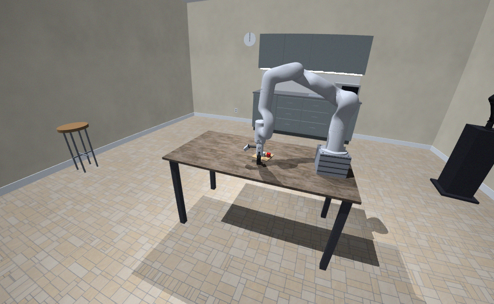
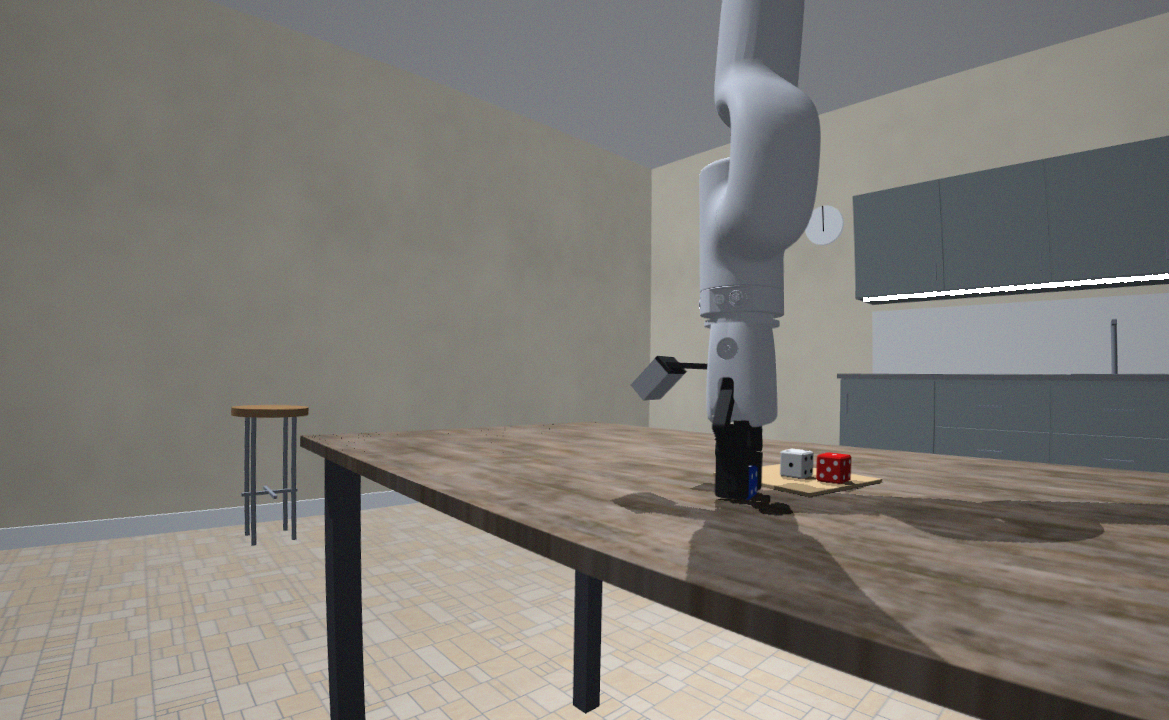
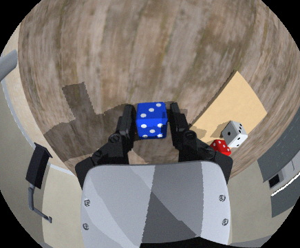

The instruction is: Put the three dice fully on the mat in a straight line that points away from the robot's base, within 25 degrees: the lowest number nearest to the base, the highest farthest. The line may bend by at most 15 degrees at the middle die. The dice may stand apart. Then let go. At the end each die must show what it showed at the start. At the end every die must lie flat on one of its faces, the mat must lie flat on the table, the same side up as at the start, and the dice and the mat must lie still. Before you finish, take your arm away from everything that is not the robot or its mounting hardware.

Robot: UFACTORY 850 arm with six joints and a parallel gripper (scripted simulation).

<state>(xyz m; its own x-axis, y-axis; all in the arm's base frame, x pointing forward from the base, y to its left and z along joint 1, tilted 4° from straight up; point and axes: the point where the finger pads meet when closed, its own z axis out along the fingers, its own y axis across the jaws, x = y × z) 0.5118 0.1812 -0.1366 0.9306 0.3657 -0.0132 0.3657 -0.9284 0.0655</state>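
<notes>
Right now my hand is 1 cm above the blue die. Round my hand: red die: 3 cm behind, 14 cm to the right; then tan mat: 2 cm ahead, 13 cm to the right, 2 cm below; then white die: 2 cm ahead, 13 cm to the right.
</notes>
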